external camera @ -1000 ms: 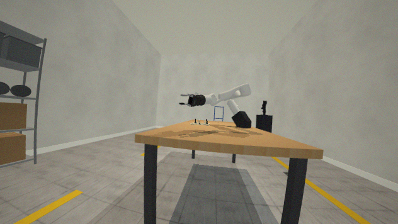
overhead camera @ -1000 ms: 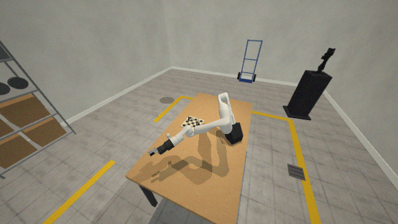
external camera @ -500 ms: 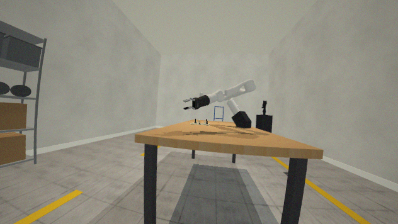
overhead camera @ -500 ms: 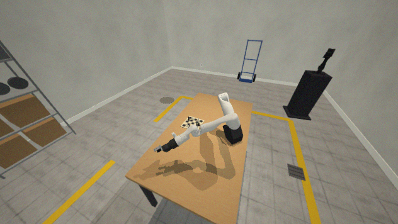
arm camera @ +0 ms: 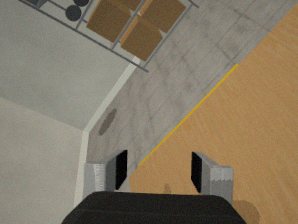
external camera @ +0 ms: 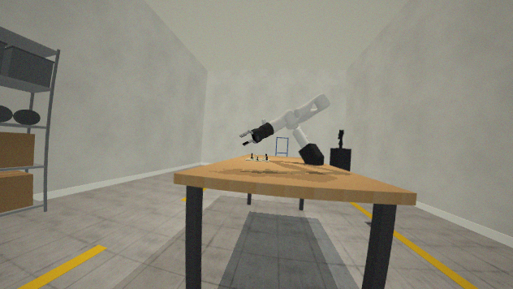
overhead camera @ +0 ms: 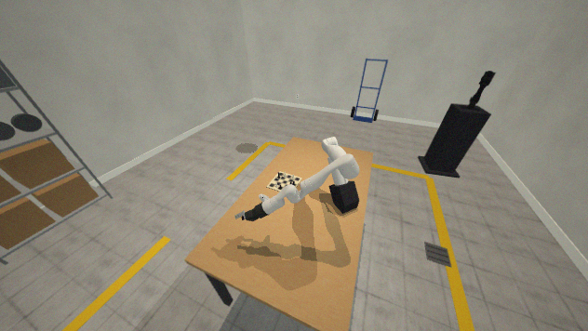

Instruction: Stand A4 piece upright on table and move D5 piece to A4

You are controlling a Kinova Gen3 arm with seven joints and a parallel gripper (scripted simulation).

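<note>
Now: hand 10 cm past the small chessboard, 51 cm to the left of it and 16 cm above it. From my hand the other things lie so: black piece (3 cm behind, 56 cm to the right, 13 cm below).
</note>
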